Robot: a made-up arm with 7 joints. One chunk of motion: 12 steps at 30 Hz.
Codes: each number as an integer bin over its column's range. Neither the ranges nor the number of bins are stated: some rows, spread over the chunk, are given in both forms.
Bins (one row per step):
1: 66 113 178 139 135 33
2: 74 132 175 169 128 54
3: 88 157 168 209 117 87
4: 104 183 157 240 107 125
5: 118 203 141 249 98 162
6: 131 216 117 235 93 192
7: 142 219 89 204 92 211
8: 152 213 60 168 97 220
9: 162 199 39 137 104 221
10: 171 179 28 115 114 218
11: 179 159 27 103 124 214
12: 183 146 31 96 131 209
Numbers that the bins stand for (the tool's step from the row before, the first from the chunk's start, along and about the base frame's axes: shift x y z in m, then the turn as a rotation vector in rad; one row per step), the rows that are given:
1: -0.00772 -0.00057 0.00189 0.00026 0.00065 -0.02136
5: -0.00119 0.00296 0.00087 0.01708 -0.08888 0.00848
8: 0.00307 0.00335 -0.00135 0.00469 -0.09130 0.02190
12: 0.00696 0.00073 -0.00215 -0.00632 -0.00903 0.01936
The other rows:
2: -0.00671 0.00018 0.00180 0.00485 -0.01629 -0.01651
3: -0.00496 0.00116 0.00161 0.01096 -0.04291 -0.00887
4: -0.00295 0.00218 0.00131 0.01571 -0.06710 -0.00008
6: 0.00044 0.00347 0.00021 0.01494 -0.10098 0.01542
7: 0.00182 0.00359 -0.00056 0.01020 -0.10340 0.01982
9: 0.00433 0.00280 -0.00193 -0.00005 -0.07436 0.02213
10: 0.00546 0.00202 -0.00223 -0.00341 -0.05016 0.02144
11: 0.00646 0.00124 -0.00226 -0.00525 -0.02597 0.02051

